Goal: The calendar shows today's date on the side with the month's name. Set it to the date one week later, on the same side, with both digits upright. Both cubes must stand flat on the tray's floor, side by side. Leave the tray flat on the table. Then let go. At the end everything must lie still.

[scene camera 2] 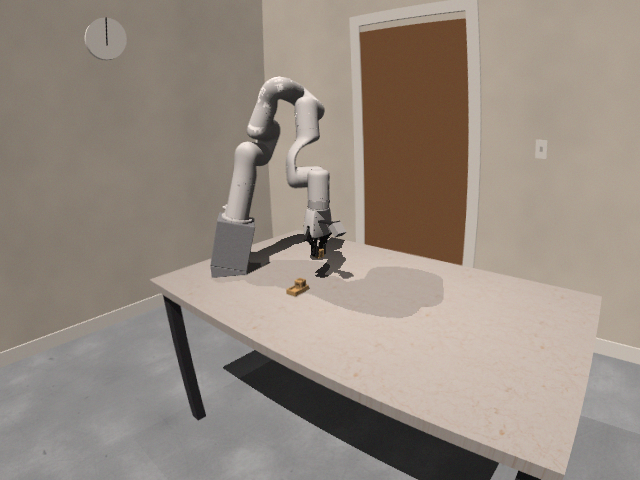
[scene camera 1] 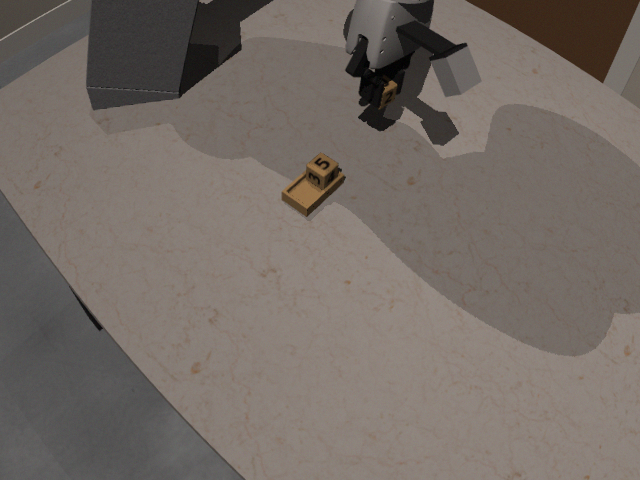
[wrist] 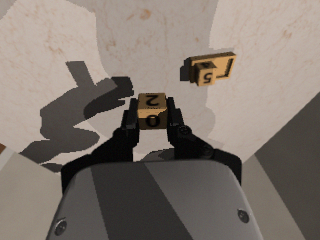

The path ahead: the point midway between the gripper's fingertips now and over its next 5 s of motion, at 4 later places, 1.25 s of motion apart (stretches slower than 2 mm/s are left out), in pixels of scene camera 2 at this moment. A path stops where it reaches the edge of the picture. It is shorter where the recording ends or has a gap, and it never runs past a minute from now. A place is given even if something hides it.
My gripper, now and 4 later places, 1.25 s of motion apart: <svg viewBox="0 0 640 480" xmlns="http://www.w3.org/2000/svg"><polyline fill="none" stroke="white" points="318,254 315,267 316,278 316,278 315,254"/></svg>
